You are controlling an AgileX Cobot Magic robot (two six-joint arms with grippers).
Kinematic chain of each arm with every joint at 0, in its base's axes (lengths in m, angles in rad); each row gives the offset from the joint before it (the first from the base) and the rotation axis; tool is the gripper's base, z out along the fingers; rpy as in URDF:
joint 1: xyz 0 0 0.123 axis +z
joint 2: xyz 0 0 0 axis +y
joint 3: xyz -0.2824 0 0.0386 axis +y
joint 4: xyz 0.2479 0 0.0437 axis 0.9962 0 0.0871
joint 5: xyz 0 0 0 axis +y
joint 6: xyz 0.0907 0 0.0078 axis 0.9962 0 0.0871
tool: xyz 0 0 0 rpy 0 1.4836 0
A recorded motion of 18 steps. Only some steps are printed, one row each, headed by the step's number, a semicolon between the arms.
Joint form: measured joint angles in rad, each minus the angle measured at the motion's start. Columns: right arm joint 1, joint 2, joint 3, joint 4, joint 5, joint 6; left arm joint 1, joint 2, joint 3, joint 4, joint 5, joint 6.
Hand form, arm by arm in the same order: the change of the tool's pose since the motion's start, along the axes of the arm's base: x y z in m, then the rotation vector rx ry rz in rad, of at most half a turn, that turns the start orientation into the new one. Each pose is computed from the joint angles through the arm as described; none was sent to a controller.
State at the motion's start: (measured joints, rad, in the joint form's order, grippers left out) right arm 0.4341 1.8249 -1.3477 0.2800 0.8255 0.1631; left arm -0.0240 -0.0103 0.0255 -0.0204 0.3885 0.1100
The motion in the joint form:
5: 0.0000 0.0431 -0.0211 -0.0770 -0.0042 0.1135; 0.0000 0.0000 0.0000 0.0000 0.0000 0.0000
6: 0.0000 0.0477 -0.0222 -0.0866 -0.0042 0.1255; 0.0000 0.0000 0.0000 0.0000 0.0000 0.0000
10: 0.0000 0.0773 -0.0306 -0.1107 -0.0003 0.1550; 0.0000 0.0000 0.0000 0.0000 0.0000 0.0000
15: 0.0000 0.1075 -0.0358 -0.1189 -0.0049 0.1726; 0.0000 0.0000 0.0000 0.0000 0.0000 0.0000
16: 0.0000 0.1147 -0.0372 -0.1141 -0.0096 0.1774; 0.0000 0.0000 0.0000 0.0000 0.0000 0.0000
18: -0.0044 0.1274 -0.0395 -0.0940 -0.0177 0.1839; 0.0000 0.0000 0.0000 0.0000 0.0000 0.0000
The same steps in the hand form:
5: 0.0090 -0.0014 -0.0119 -0.0447 0.0210 -0.0754; 0.0000 0.0000 0.0000 0.0000 0.0000 0.0000
6: 0.0098 -0.0017 -0.0135 -0.0513 0.0236 -0.0827; 0.0000 0.0000 0.0000 0.0000 0.0000 0.0000
10: 0.0136 -0.0016 -0.0232 -0.0752 0.0442 -0.0995; 0.0000 0.0000 0.0000 0.0000 0.0000 0.0000
15: 0.0172 -0.0007 -0.0337 -0.0876 0.0636 -0.1128; 0.0000 0.0000 0.0000 0.0000 0.0000 0.0000
16: 0.0181 0.0001 -0.0361 -0.0834 0.0679 -0.1199; 0.0000 0.0000 0.0000 0.0000 0.0000 0.0000
18: 0.0203 0.0005 -0.0401 -0.0674 0.0807 -0.1399; 0.0000 0.0000 0.0000 0.0000 0.0000 0.0000

